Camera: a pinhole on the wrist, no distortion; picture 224 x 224 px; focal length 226.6 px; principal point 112.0 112.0 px. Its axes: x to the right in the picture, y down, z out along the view. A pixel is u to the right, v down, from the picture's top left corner.
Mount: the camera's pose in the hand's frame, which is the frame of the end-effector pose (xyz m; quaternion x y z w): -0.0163 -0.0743 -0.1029 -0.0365 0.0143 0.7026 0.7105
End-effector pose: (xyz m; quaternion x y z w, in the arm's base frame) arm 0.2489 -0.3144 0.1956 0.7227 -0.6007 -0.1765 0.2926
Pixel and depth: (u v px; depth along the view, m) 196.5 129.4 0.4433
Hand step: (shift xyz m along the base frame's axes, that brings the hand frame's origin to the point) -0.3052 -0.0217 -0.1779
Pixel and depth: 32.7 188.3 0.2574
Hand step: -0.0089 0.0911 -0.2234
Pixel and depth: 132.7 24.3 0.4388
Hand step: -0.1708 -0.2070 -0.2476
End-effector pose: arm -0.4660 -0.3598 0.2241 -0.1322 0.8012 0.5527 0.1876
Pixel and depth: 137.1 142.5 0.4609
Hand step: 0.1321 0.3323 -0.0621
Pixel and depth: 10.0 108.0 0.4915
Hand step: 0.1940 0.2852 -0.3342
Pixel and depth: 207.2 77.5 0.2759
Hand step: -0.0166 0.1759 -0.0102
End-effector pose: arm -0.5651 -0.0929 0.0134 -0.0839 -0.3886 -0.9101 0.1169
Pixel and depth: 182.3 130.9 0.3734
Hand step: 0.0903 0.1517 0.2109
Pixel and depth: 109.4 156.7 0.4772
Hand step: 0.1306 0.3174 0.1921
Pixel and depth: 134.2 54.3 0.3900
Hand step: -0.0532 0.2037 0.2069
